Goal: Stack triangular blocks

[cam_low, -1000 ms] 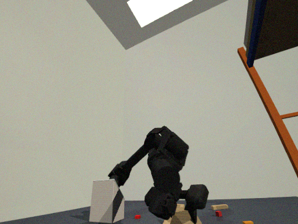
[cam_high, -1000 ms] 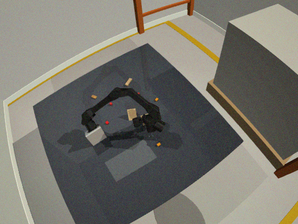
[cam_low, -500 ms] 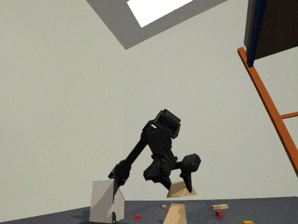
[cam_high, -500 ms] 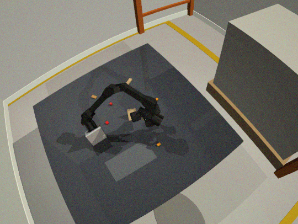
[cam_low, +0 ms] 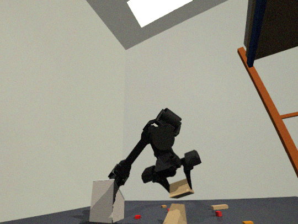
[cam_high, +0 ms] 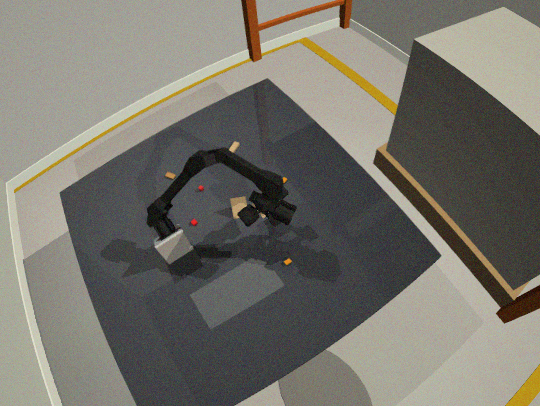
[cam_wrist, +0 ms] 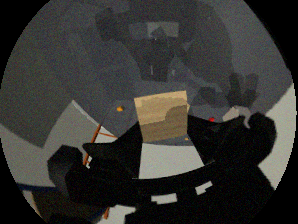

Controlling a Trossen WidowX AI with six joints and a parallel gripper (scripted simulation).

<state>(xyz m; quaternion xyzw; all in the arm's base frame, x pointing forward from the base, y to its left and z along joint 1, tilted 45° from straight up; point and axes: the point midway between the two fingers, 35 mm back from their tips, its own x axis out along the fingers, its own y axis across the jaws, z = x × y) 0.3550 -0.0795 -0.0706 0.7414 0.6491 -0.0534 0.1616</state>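
My gripper tip is now 10 cm to the right of the tan triangular block, 9 cm above it and 6 cm past it. From my gripper tip the other things lie so: tan block: 43 cm to the left, 23 cm behind, 10 cm below.
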